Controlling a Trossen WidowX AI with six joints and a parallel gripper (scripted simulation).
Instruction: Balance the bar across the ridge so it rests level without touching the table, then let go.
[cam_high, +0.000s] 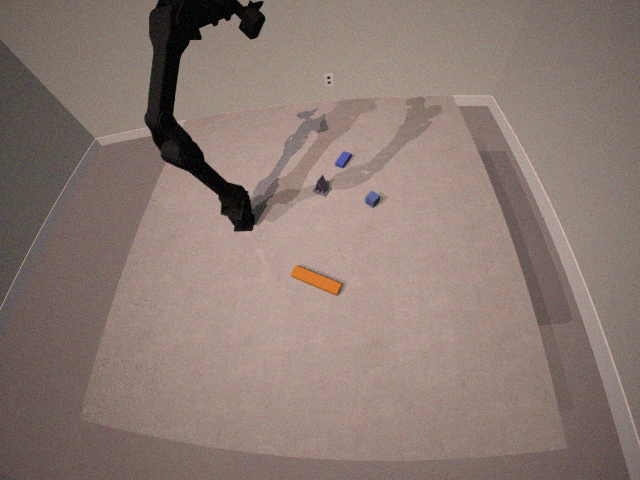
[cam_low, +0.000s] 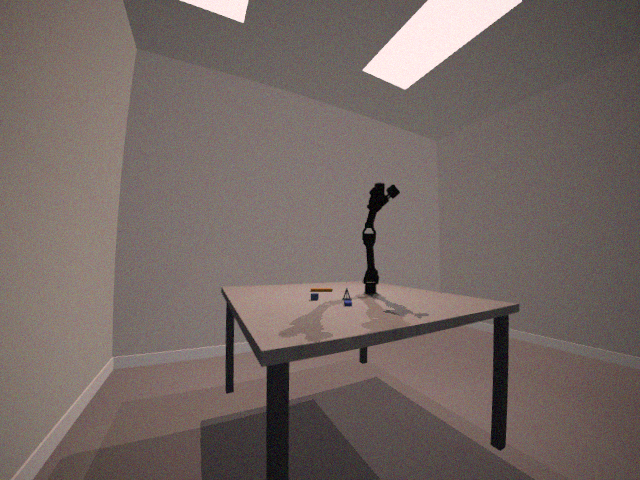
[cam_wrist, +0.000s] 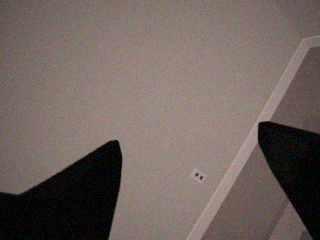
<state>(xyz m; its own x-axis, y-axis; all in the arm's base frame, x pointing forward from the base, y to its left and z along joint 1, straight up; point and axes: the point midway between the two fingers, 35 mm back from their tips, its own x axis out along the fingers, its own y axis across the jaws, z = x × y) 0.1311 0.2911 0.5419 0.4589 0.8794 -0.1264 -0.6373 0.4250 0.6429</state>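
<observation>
Now: the orange bar 10 cm ahead of my gripper tip, 53 cm to the right of it and 53 cm below it.
</observation>
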